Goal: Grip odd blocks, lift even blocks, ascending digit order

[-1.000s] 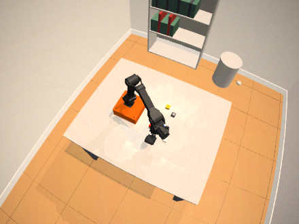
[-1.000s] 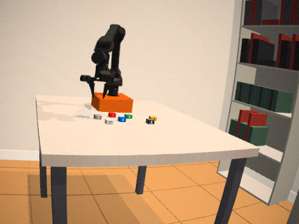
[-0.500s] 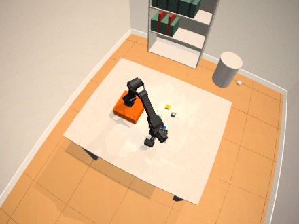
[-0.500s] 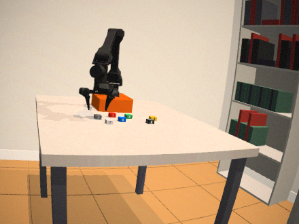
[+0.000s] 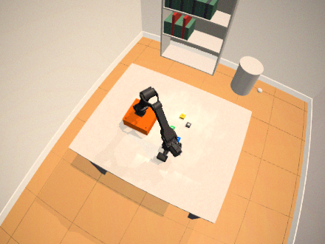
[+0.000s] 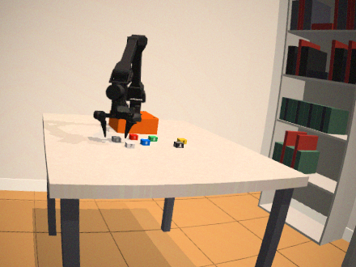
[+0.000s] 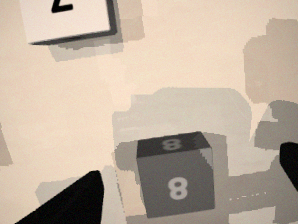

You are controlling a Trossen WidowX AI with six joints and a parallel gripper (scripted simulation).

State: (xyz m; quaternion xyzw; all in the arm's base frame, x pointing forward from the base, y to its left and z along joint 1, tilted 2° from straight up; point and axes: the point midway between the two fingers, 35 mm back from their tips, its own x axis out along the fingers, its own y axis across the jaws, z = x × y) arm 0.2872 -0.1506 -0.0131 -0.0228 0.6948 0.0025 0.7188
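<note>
Now: the grey block 10 mm behind my gripper tip, 10 mm to the left of it and 10 mm below it. From my gripper tip the other things lie so: green block 50 mm behind, 180 mm to the left, 10 mm below; blue block 20 mm ahead, 120 mm to the left, 10 mm below; red block 60 mm behind, 90 mm to the left, 10 mm below.
</note>
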